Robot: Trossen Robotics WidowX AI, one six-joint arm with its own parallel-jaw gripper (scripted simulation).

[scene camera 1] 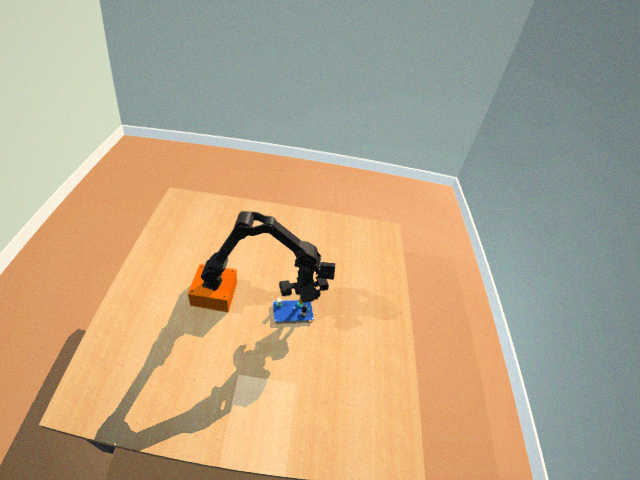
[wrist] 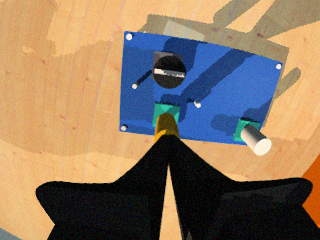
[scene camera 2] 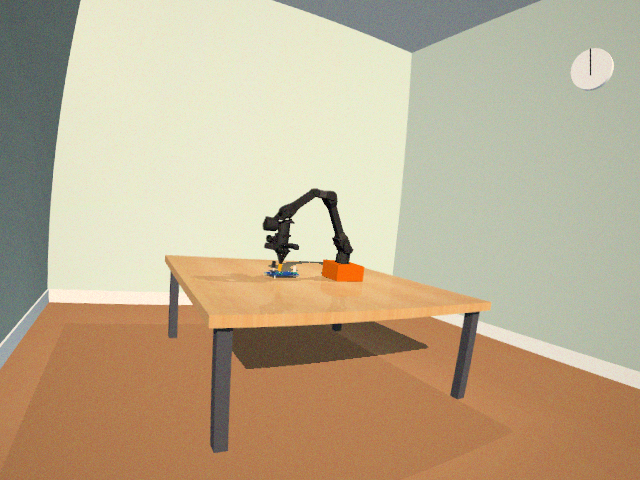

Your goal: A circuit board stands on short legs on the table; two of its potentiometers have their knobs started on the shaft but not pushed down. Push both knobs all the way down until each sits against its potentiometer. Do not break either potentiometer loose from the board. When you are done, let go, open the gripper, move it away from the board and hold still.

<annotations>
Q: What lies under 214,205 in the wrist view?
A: The gripper.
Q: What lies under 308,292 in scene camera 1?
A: The gripper.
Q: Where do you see a black knob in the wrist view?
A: At 169,71
</annotations>
